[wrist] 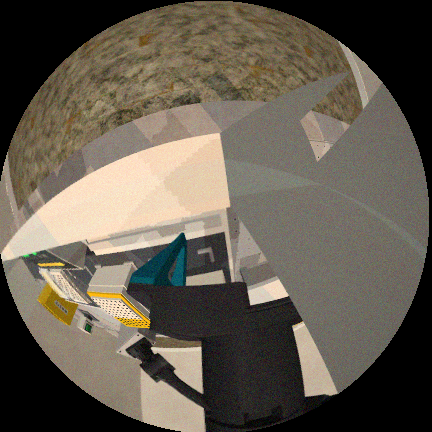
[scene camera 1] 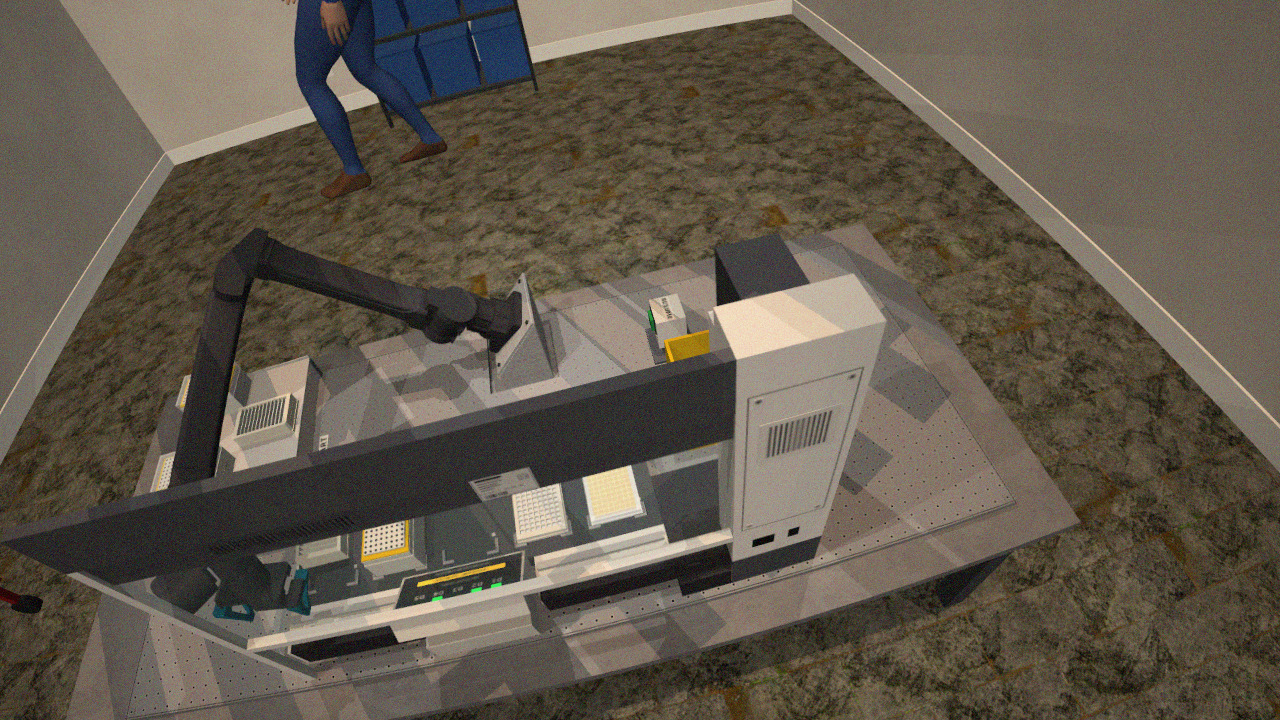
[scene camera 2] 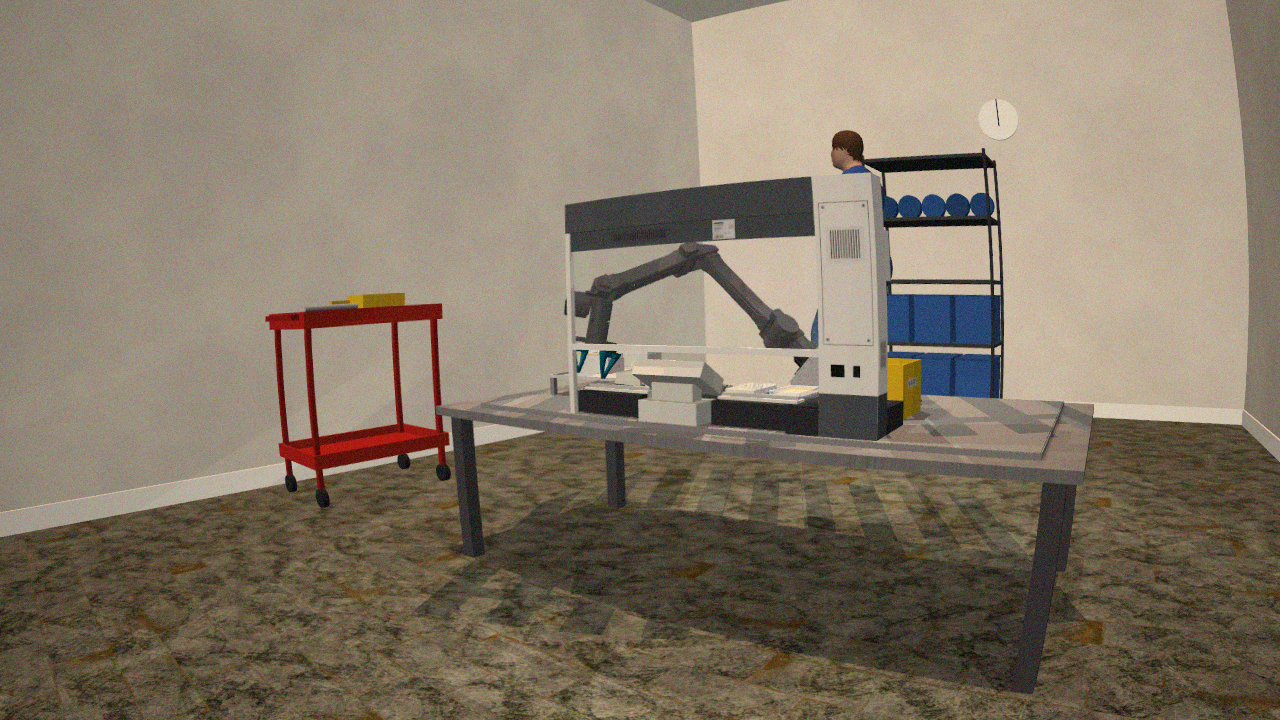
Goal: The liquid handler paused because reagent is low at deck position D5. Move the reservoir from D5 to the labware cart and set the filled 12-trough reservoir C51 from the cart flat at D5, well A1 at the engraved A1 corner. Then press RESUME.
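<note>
My gripper is open and empty, its teal fingers low over the far-left front of the handler deck. In the wrist view one finger shows; a grey surface hides the other. The pale reservoir at D5 sits on the deck behind the fingers, apart from them and partly hidden. The labware cart stands left of the deck and holds a white slotted reservoir; its label cannot be read. The status screen shows a yellow bar and green marks. A RESUME button cannot be made out.
The handler's dark top beam spans above the deck. A yellow-rimmed tip rack stands beside D5. A white plate and a cream plate lie farther right. A red trolley stands off the table.
</note>
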